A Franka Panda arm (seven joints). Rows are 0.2 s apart.
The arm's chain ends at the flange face. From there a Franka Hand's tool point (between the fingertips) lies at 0.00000 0.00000 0.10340 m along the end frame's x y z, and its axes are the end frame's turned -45 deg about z.
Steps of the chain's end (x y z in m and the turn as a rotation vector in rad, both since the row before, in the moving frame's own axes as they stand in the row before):
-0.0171, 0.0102, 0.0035, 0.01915, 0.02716, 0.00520
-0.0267, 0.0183, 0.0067, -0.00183, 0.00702, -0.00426
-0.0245, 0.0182, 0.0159, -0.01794, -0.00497, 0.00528
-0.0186, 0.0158, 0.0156, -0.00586, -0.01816, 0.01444
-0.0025, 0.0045, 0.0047, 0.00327, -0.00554, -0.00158
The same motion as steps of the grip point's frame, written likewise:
-0.0159, -0.0043, 0.0034, -0.00566, 0.03275, 0.00520
-0.0314, -0.0053, 0.0067, -0.00626, 0.00367, -0.00426
-0.0319, -0.0035, 0.0159, -0.00917, -0.01620, 0.00528
-0.0261, -0.0029, 0.0156, 0.00870, -0.01698, 0.01444
-0.0051, 0.0008, 0.0047, 0.00623, -0.00161, -0.00158

